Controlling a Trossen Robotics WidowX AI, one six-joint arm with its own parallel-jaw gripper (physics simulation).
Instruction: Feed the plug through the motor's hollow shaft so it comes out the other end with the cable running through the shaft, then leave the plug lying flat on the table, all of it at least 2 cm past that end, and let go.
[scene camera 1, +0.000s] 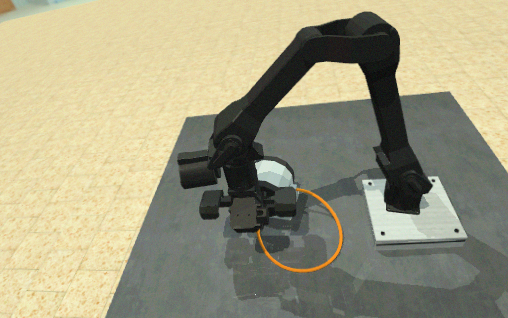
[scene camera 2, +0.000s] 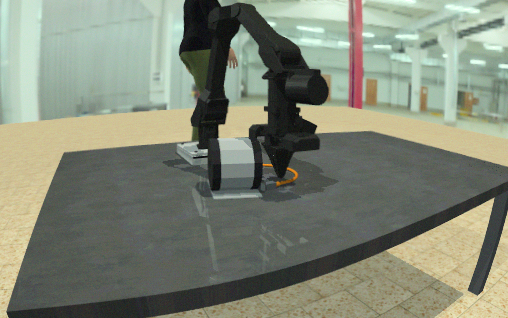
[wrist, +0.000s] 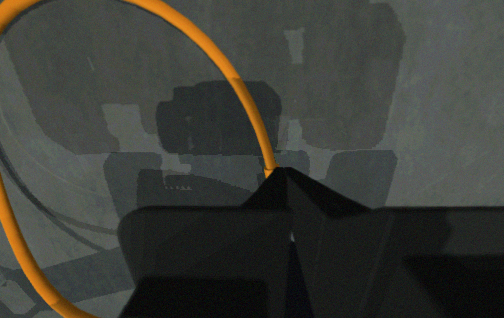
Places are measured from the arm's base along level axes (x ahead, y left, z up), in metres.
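Pixels of known places: gripper, fingertip midpoint: (scene camera 2: 280, 177) (wrist: 282, 175); arm's base, link origin: (scene camera 1: 402, 201).
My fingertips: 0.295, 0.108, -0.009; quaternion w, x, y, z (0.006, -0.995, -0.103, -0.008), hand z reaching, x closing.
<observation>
Ahead of a thing's pixels: the offset from my fingertips to its top centre, as dx, dy, dz. Level surfaces: height alone.
The motor {-0.012, -0.098, +0.081} (scene camera 1: 275, 172) (scene camera 2: 236, 162), a pale drum with black end caps, lies on its side on a thin light base plate {-0.009, -0.098, -0.019} (scene camera 2: 235, 195). The grey plug {+0.007, -0.028, -0.007} (scene camera 2: 268, 185) lies on the table beside the motor's end; the gripper hides it in scene camera 1 and the wrist view. The orange cable (scene camera 1: 341, 235) (scene camera 2: 296, 175) (wrist: 210, 47) loops outside the motor, from the motor's side round to the plug. My gripper (scene camera 2: 282, 175) (wrist: 282, 175) is shut and empty, pointing down, its tips low by the plug's cable end. The shaft opening is hidden.
The arm's pale base plate (scene camera 1: 380, 220) (scene camera 2: 185, 150) stands on the dark table {dz -0.021} (scene camera 1: 165, 250) (scene camera 2: 125, 240), beyond the cable loop in scene camera 1. The table's left edge is near the gripper in that view. A person stands behind the table in scene camera 2.
</observation>
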